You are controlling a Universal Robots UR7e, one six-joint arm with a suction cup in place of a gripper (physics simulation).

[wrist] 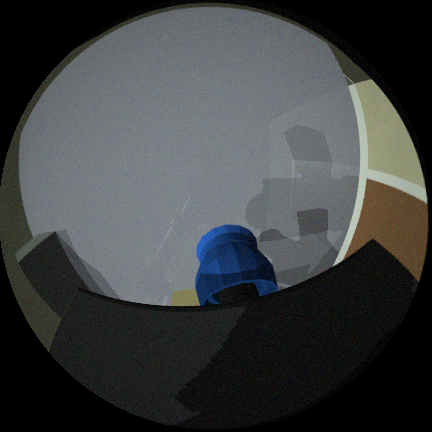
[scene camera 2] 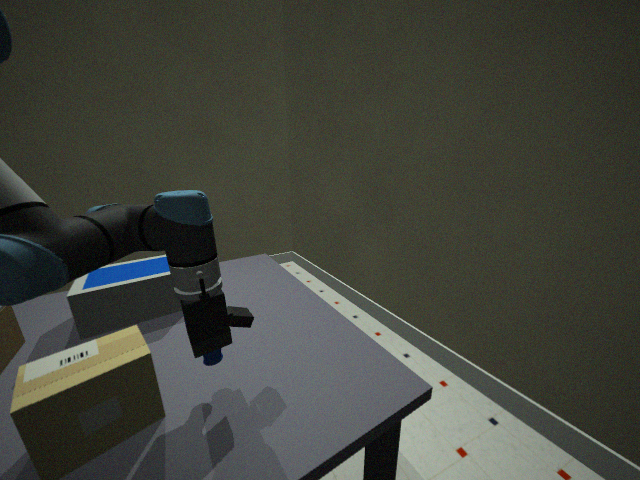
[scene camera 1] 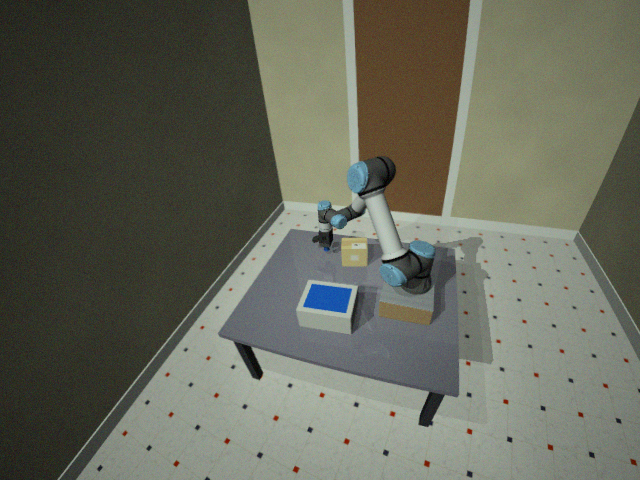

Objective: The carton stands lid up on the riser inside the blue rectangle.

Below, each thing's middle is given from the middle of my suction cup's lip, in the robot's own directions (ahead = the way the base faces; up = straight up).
Scene:
Right now my suction cup is 17 cm past the tan carton [scene camera 2: 70,407] and 1 cm to the right of it. Also, from my suction cup: riser [scene camera 2: 115,296] 12 cm behind, 43 cm to the left, 1 cm below.

